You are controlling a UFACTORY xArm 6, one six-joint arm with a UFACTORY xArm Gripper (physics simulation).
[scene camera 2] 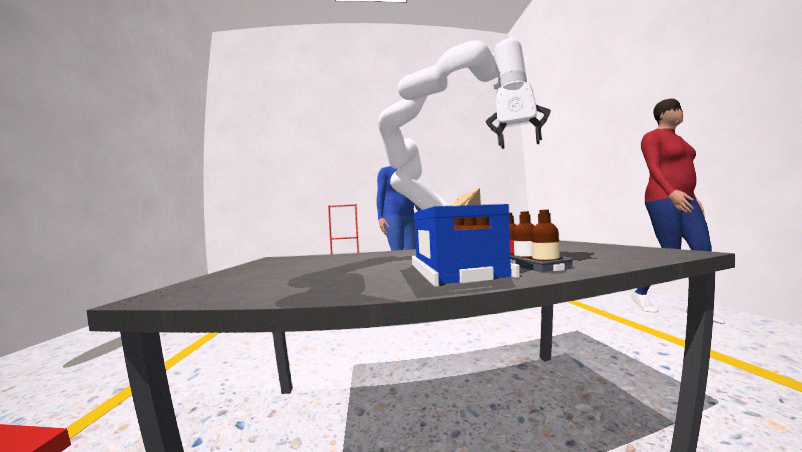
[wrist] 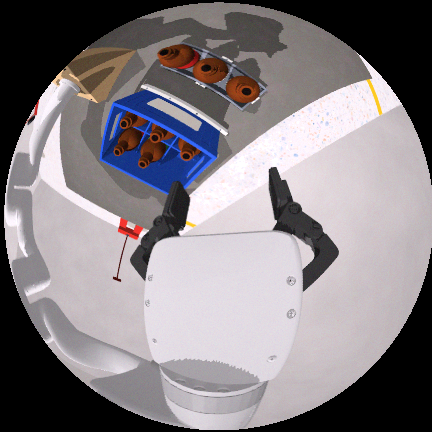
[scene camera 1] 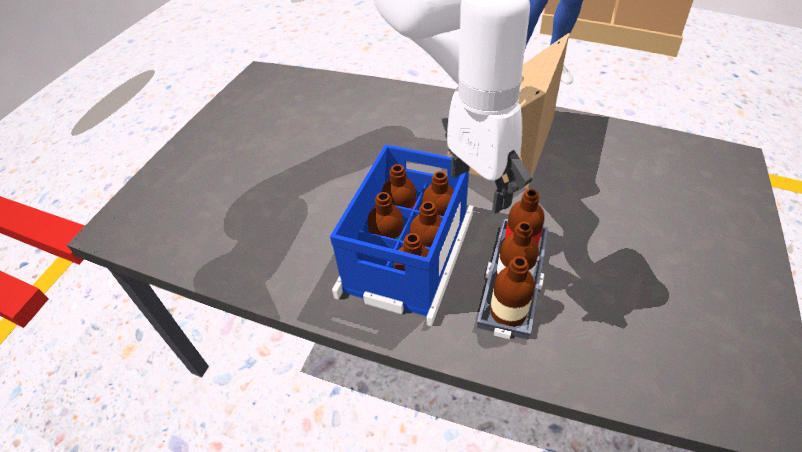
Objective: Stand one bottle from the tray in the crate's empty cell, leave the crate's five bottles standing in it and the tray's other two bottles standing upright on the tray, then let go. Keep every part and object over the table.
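Places are measured from the arm's base along level axes (x ahead, y right, z down), in centimetres.
Where they show: gripper, fingertip midpoint: (scene camera 2: 520, 145) (wrist: 224, 182) (scene camera 1: 480, 190).
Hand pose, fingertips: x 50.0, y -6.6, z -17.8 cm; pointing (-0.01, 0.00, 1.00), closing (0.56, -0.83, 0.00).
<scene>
Each offset is from my fingertips to the top centre of the thing. "spot": to the spot under its first point. Level surfaces: height alone.
The blue crate {dy +16.3, dx -9.9, dz +15.4 cm} (scene camera 1: 359, 277) (scene camera 2: 463, 255) (wrist: 140, 101) stands on the table. Several brown bottles {dy +20.8, dx -9.6, dz +16.7 cm} (scene camera 1: 386, 218) (wrist: 151, 151) stand in its cells; the empty cell {spot: dy +21.3, dx -5.2, dz +26.1 cm} (scene camera 1: 375, 243) is at the near left corner in scene view 1. On the grey tray {spot: dy -4.9, dx +2.6, dz +31.5 cm} (scene camera 1: 488, 326) (scene camera 2: 564, 262) three brown bottles stand upright in a row: red-labelled {dy -6.3, dx -20.2, dz +17.0 cm} (scene camera 1: 526, 215) (scene camera 2: 511, 247) (wrist: 175, 56), white-labelled {dy -6.8, dx -11.0, dz +17.0 cm} (scene camera 1: 517, 248) (scene camera 2: 523, 231) (wrist: 210, 70) in the middle, cream-labelled {dy -7.7, dx -2.6, dz +17.0 cm} (scene camera 1: 512, 291) (scene camera 2: 545, 233) (wrist: 243, 89) nearest. My gripper (scene camera 1: 480, 188) (scene camera 2: 520, 144) (wrist: 224, 182) is open and empty, pointing down, high above crate and tray level.
White strips {spot: dy +15.7, dx +4.9, dz +30.5 cm} (scene camera 1: 383, 302) (scene camera 2: 476, 274) lie along the crate's base. A tan wedge-shaped block (scene camera 1: 543, 106) (scene camera 2: 469, 198) (wrist: 112, 75) stands behind, near the arm's base. The dark table's {dz +32.9 cm} (scene camera 1: 168, 185) (scene camera 2: 224, 286) front edge runs near crate and tray. People stand beyond the table.
</scene>
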